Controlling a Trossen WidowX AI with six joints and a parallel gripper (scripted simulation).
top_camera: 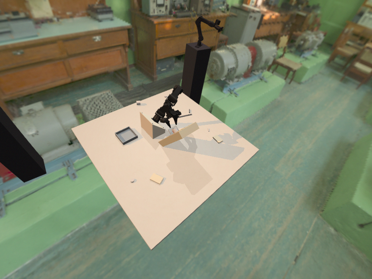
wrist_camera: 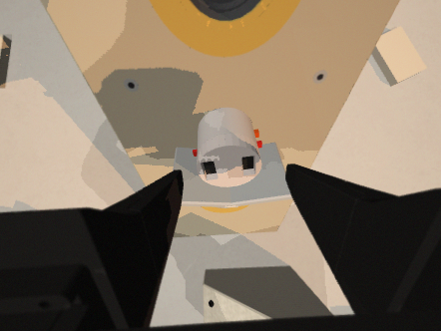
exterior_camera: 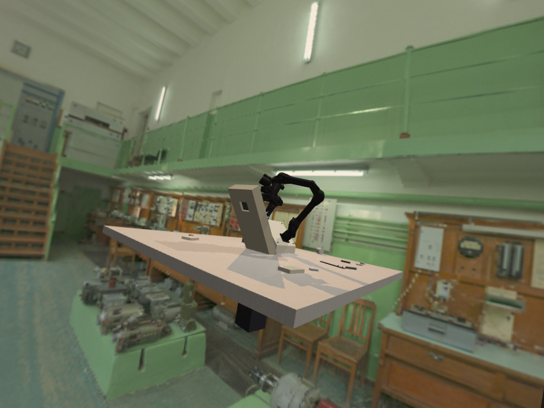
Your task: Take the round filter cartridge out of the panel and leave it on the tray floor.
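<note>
The round filter cartridge is 30 mm below my gripper tip and 20 mm ahead of it. Round my gripper tip: dark tray (320 mm to the right, 290 mm behind, 220 mm below); tan service panel (60 mm ahead, 50 mm below, 10 mm to the left); grey bracket (60 mm below, 10 mm ahead).
</note>
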